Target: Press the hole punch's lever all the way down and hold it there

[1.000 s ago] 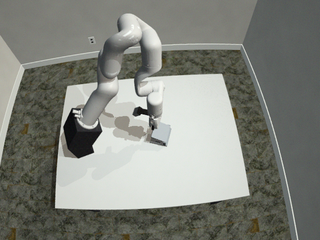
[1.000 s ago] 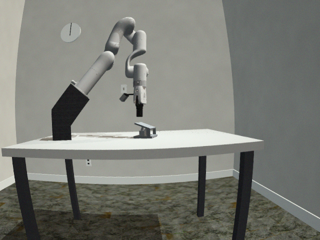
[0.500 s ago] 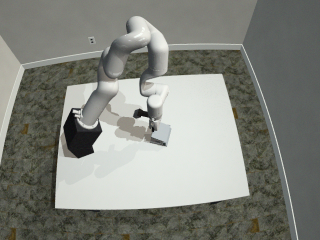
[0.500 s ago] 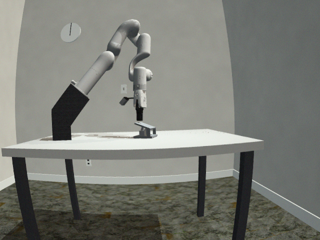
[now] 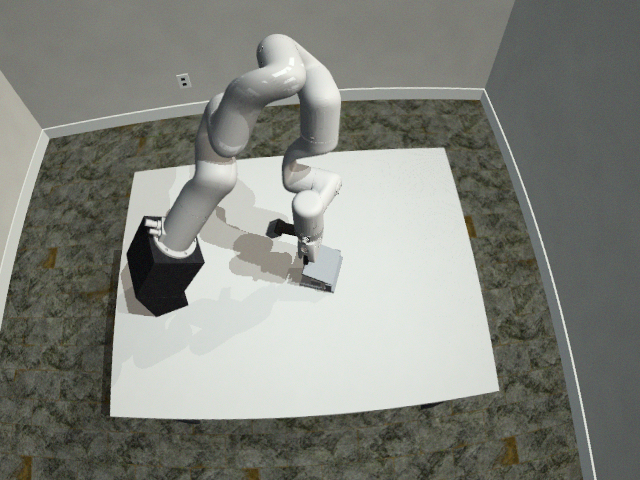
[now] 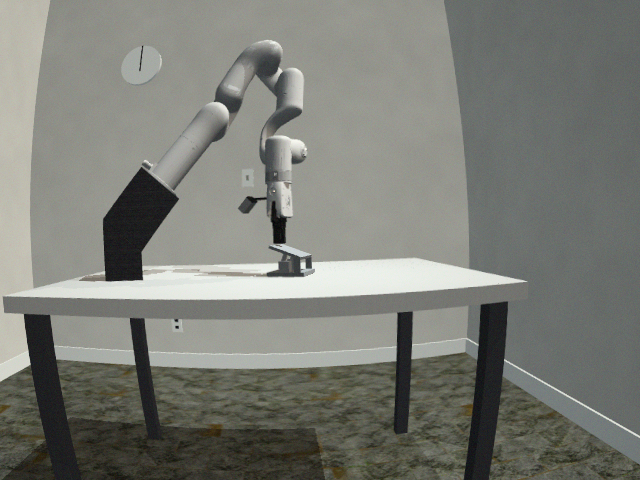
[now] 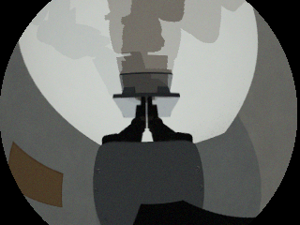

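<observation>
Right now the hole punch lever is 3 cm ahead of my hand, 1 cm to the right of it and 5 cm below it. From my hand the other things lie so: hole punch 4 cm ahead, 1 cm to the right, 7 cm below.
</observation>
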